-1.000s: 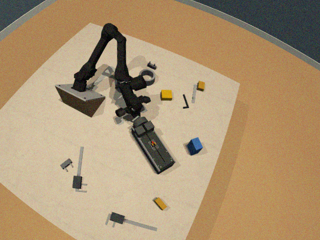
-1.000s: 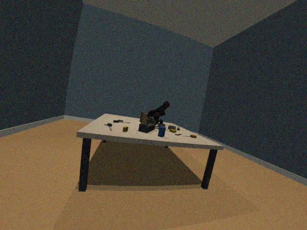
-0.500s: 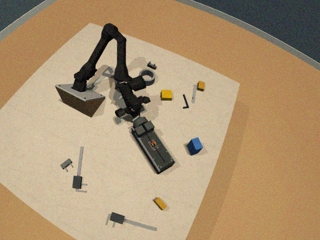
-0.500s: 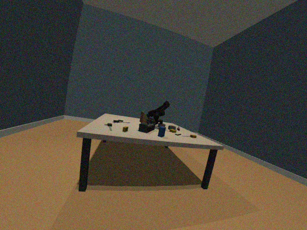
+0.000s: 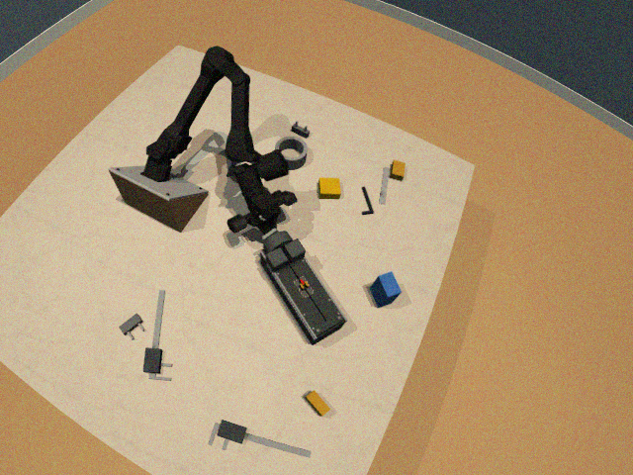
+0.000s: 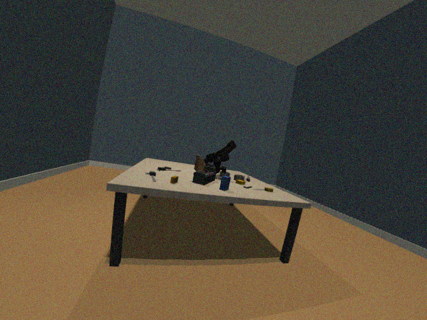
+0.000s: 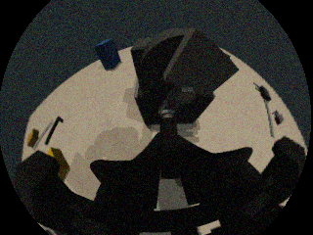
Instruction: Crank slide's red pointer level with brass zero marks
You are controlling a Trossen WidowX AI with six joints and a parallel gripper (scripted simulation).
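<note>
The crank handle is 10 mm behind my gripper tip, 10 mm to the left of it and 30 mm above it. The rest, counted from my gripper tip: yellow block (80 mm ahead, 240 mm to the left, 20 mm below); then red pointer (120 mm ahead, 100 mm to the right, 50 mm above); then black hex key (200 mm ahead, 230 mm to the left, 30 mm below).
</note>
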